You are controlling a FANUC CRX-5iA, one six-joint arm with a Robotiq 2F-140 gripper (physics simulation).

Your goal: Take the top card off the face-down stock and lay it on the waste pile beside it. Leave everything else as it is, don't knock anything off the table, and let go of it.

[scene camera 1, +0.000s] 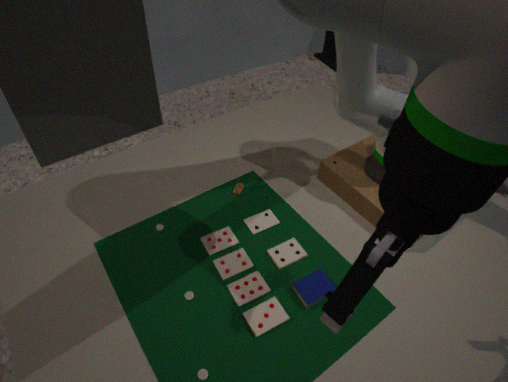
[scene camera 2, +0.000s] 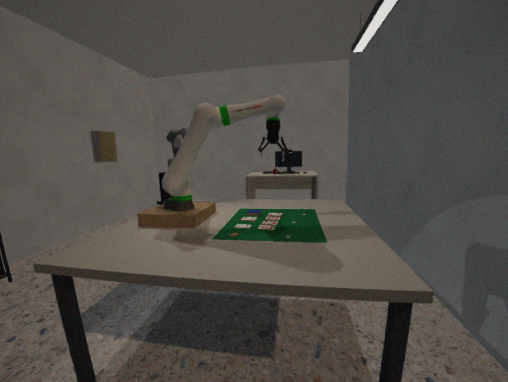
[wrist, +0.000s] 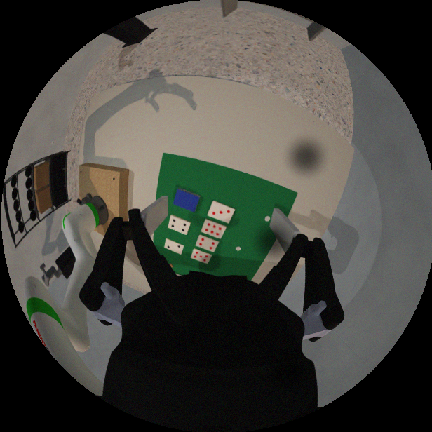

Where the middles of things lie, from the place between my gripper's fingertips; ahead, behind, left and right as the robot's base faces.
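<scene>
Green mat (scene camera 1: 150, 270): my hand 270 mm to the left of it, 70 mm short of it, 360 mm above it.
</scene>
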